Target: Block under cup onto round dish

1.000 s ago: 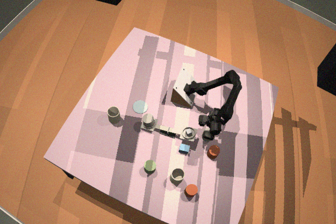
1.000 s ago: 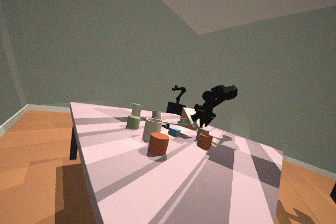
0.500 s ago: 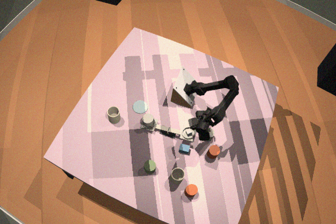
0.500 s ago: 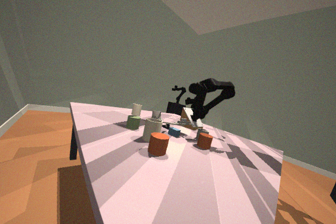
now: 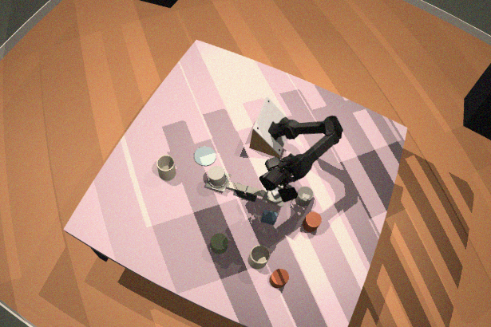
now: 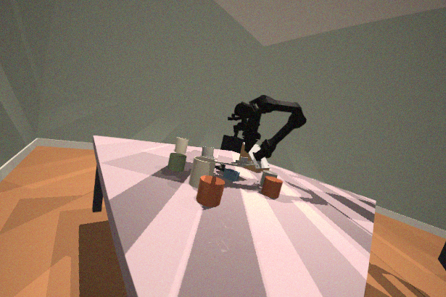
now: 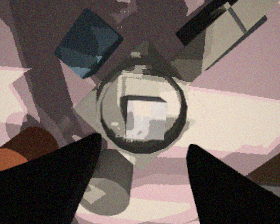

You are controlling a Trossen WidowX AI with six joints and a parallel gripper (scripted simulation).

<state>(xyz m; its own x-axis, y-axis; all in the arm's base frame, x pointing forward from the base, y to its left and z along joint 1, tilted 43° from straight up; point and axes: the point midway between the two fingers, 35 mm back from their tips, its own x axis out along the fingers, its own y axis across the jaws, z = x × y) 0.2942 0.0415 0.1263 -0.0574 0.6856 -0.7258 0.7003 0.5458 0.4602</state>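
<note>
My gripper tip is 4 cm above the grey block. Round my gripper tip: blue block: 9 cm ahead, 1 cm to the left, 11 cm below; green cylinder: 27 cm ahead, 12 cm to the right, 9 cm below; pale blue round dish: 8 cm behind, 36 cm to the right, 13 cm below.
</note>
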